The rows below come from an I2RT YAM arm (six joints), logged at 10 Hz.
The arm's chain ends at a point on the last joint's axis. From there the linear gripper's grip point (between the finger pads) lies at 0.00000 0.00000 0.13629 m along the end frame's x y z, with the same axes.
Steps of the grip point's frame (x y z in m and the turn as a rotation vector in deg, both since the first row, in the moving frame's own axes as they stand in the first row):
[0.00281, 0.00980, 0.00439, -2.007, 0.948, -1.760]
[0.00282, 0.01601, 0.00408, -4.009, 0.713, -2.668]
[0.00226, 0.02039, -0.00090, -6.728, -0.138, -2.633]
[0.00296, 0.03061, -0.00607, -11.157, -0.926, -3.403]
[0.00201, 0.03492, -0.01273, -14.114, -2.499, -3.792]
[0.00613, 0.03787, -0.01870, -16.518, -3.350, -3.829]
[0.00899, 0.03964, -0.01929, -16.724, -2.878, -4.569]
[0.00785, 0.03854, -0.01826, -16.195, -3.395, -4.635]
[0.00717, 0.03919, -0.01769, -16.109, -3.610, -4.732]
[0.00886, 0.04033, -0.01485, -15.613, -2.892, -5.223]
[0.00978, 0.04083, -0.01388, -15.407, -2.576, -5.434]
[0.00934, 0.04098, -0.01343, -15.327, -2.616, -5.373]
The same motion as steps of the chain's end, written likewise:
[0.00048, 0.00506, 0.00449, -2.007, 0.948, -1.760]
[0.00090, 0.00652, 0.00442, -4.009, 0.713, -2.668]
[0.00222, 0.00442, 0.00004, -6.728, -0.138, -2.633]
[0.00436, 0.00419, -0.00348, -11.157, -0.926, -3.403]
[0.00678, 0.00152, -0.00849, -14.114, -2.499, -3.792]
[0.01268, -0.00109, -0.01285, -16.518, -3.350, -3.829]
[0.01416, 0.00021, -0.01336, -16.724, -2.878, -4.569]
[0.01426, 0.00027, -0.01262, -16.195, -3.395, -4.635]
[0.01406, 0.00109, -0.01207, -16.109, -3.610, -4.732]
[0.01396, 0.00340, -0.00965, -15.613, -2.892, -5.223]
[0.01410, 0.00440, -0.00885, -15.407, -2.576, -5.434]
[0.01378, 0.00473, -0.00845, -15.327, -2.616, -5.373]

